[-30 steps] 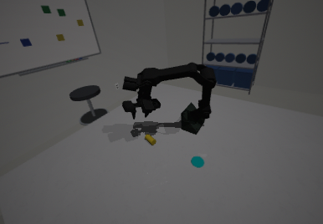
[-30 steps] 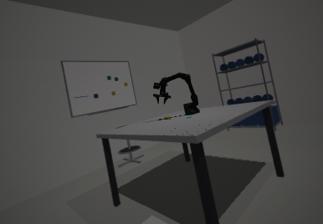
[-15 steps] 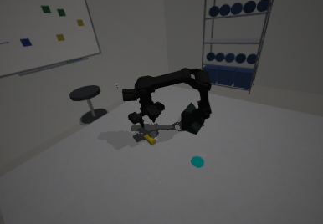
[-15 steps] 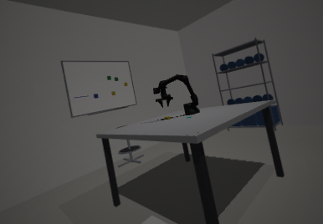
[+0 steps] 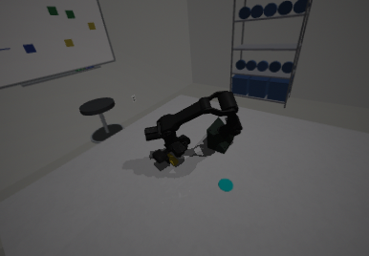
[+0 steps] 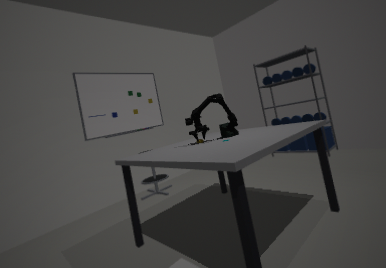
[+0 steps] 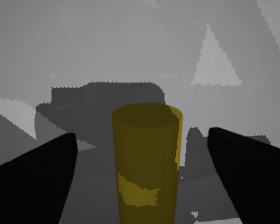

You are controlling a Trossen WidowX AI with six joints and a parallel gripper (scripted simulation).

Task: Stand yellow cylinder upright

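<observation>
Now: gripper tip 260 mm to the right of the cyan circle, 40 mm past it and 20 mm above it. From my gripper tip the other things lie so: yellow tall cylinder: 20 mm to the right.
</observation>
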